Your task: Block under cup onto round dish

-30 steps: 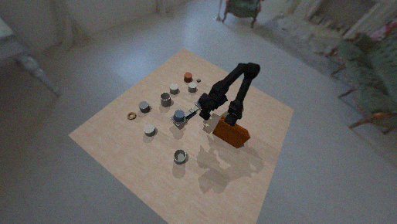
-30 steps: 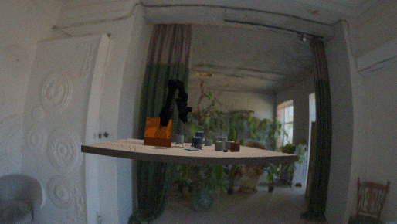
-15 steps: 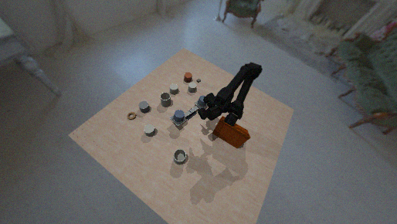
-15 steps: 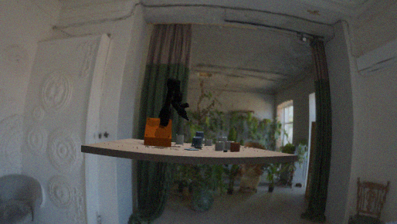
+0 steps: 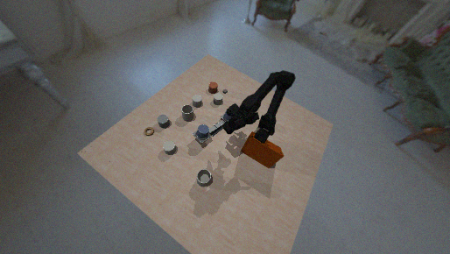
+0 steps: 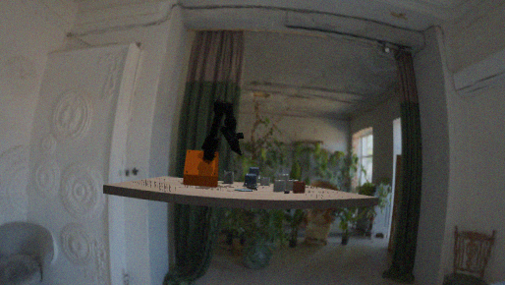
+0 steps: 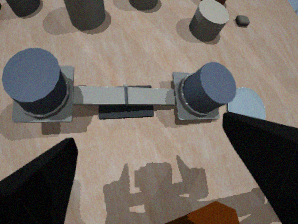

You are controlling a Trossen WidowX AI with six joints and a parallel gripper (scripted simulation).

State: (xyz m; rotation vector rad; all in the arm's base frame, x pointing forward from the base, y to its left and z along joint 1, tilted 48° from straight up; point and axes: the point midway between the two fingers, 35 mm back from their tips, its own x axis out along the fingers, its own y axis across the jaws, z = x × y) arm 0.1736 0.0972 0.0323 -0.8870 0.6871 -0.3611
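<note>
My gripper tip is now 180 mm above the grey balance and 90 mm short of it. Round my gripper tip: blue-grey cup 140 mm to the left, 110 mm below, 100 mm ahead; red-brown cup 360 mm ahead, 240 mm to the right, 180 mm below.
</note>
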